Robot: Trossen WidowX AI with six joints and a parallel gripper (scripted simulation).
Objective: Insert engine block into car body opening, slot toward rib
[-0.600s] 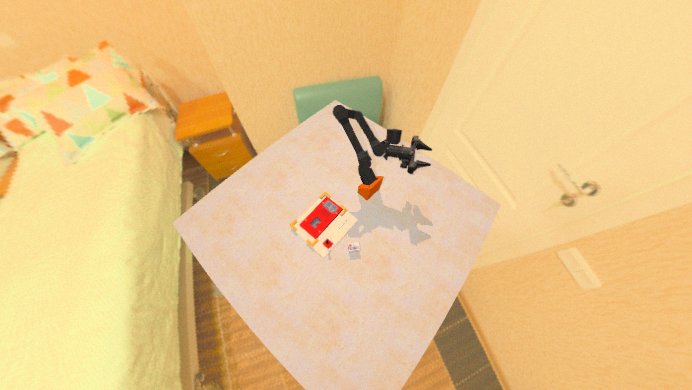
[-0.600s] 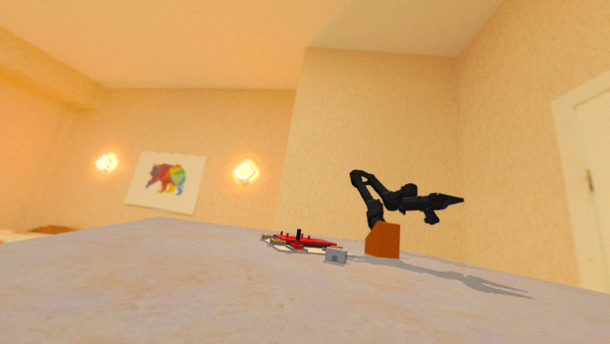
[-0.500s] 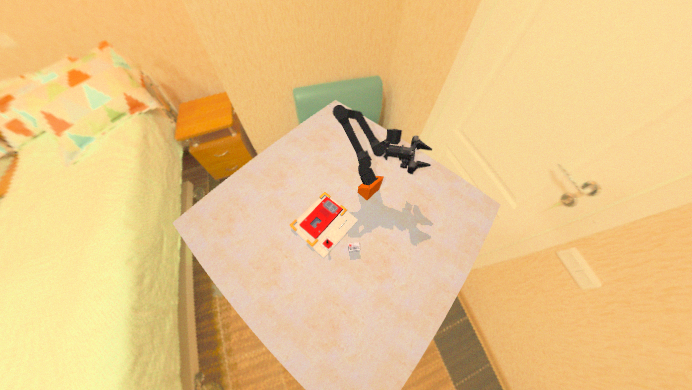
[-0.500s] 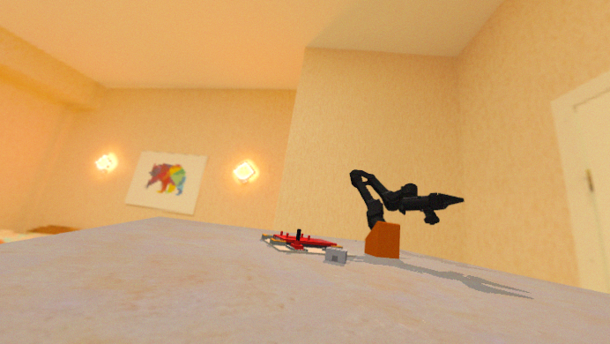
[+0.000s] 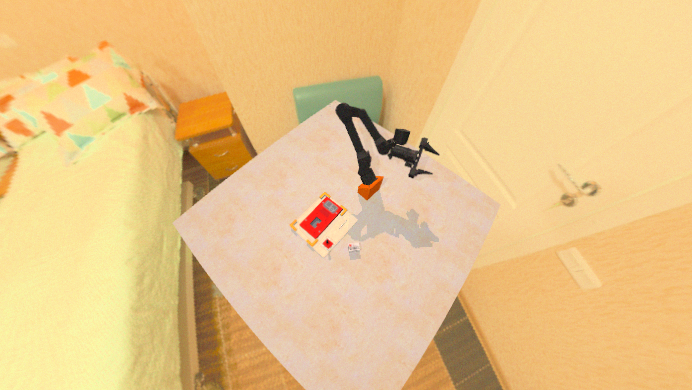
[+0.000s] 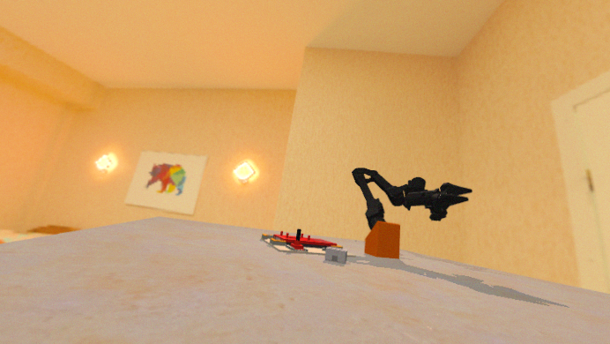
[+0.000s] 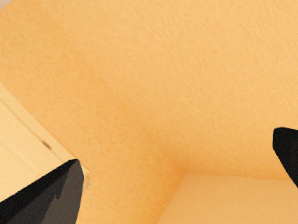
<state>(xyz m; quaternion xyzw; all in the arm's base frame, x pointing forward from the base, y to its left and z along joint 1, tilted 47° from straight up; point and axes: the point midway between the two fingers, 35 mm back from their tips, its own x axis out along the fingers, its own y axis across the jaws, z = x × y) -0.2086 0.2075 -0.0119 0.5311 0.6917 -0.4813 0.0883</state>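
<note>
Right now my gripper tip is 48 cm short of the grey engine block, 24 cm above it and 1 cm to the right of it.
</note>
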